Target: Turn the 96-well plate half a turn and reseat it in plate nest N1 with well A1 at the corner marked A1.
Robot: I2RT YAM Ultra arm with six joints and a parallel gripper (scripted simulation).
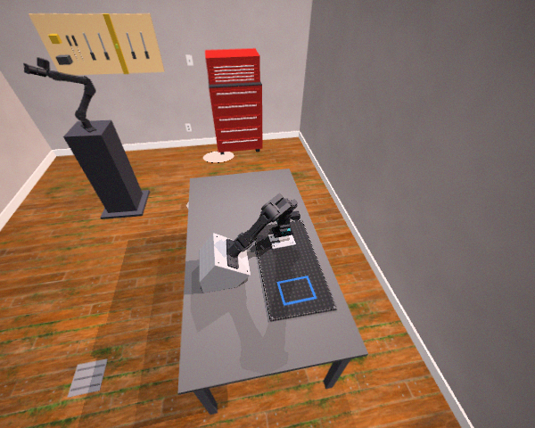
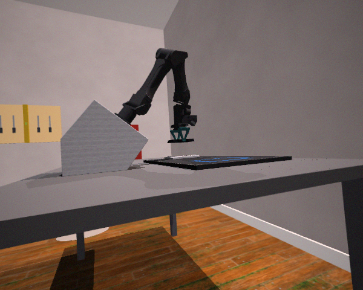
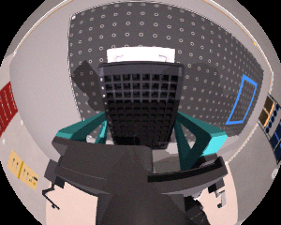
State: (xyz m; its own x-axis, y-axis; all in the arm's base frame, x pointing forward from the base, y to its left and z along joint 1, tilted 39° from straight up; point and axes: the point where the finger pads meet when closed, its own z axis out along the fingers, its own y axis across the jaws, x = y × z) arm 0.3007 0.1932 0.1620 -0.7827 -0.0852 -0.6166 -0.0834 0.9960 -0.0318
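Right now the dark 96-well plate is right at my hand. Also, from my hand: white plate nest N1 (9 cm below).
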